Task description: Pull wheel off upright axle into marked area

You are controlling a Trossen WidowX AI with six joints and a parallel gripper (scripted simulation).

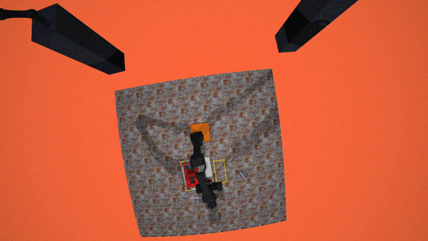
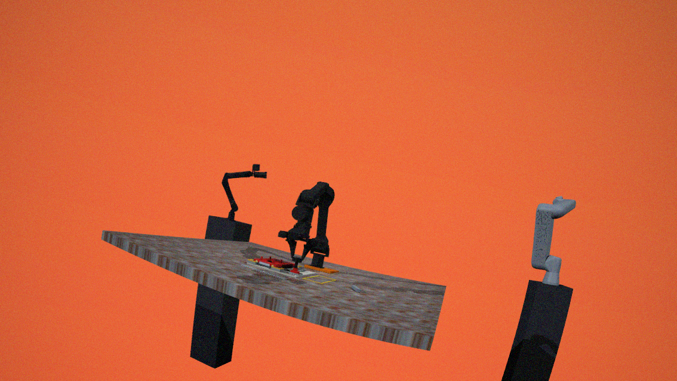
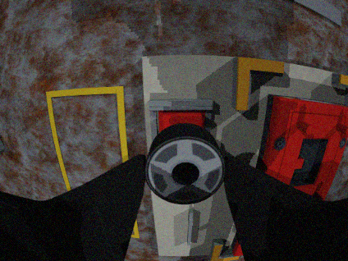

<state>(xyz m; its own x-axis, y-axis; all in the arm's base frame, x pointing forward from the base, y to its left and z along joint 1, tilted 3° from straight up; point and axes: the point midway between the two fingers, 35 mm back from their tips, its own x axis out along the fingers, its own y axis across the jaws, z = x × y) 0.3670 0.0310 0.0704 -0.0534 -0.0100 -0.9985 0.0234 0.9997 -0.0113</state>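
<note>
Right now the grey board is 10 cm to the right of my gripper tip, 6 cm below it and 6 cm behind it. Also, from my gripper tip: wheel right at my gripper tip; thin grey bar 14 cm ahead, 7 cm to the right, 7 cm below.
</note>
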